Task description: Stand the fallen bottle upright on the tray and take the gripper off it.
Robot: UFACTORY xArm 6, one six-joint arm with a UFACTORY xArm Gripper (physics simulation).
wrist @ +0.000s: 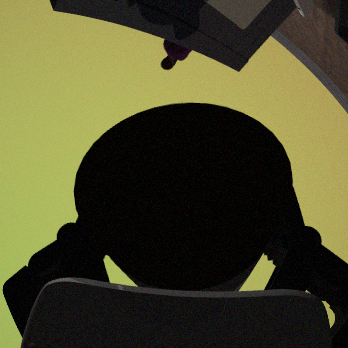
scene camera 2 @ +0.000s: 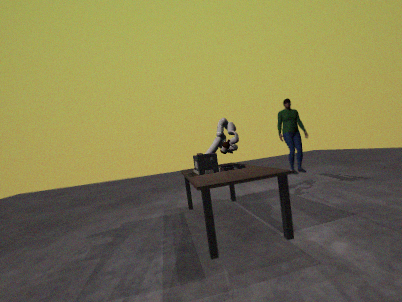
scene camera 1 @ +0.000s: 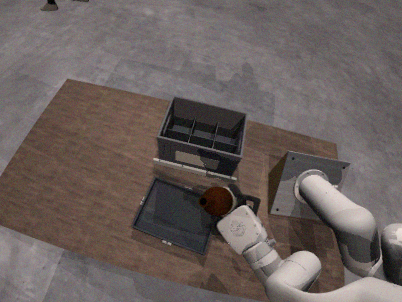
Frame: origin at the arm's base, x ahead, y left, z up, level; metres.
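Seen in the pictures: gripper, between the fingertips: (wrist: 190,179) (scene camera 2: 223,149); arm's base, origin of its link: (scene camera 1: 310,186).
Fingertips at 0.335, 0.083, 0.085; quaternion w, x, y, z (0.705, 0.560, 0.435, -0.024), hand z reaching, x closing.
Observation:
Offsets run from my fingertips to a thing's top centre, as dx, dy, dz. "*": to the spot under its first point. Level surfaces: height alone.
The brown bottle (scene camera 1: 218,201) (scene camera 2: 226,144) is held in the air, tilted, with its neck toward the left in the first scene view, above the right edge of the dark tray {* +0.147, +0.030, -0.193} (scene camera 1: 165,215). In the wrist view the bottle (wrist: 185,185) is a large black shape between the fingers. My gripper (scene camera 1: 229,211) (wrist: 190,179) is shut on the bottle's body, around its pale part. The tray lies flat on the table. The bottle's lower end is hidden by the gripper, and its exact height above the tray is hard to tell.
A grey divided crate {+0.048, -0.242, -0.023} (scene camera 1: 235,161) (scene camera 2: 205,164) stands behind the tray, with a pale strip {* +0.060, -0.139, -0.170} (scene camera 1: 195,170) along its front. The robot's base plate (scene camera 1: 290,200) is at the right of the wooden table {dz -0.198} (scene camera 1: 75,165) (scene camera 2: 245,175). A person in green (scene camera 2: 289,122) stands beyond the table.

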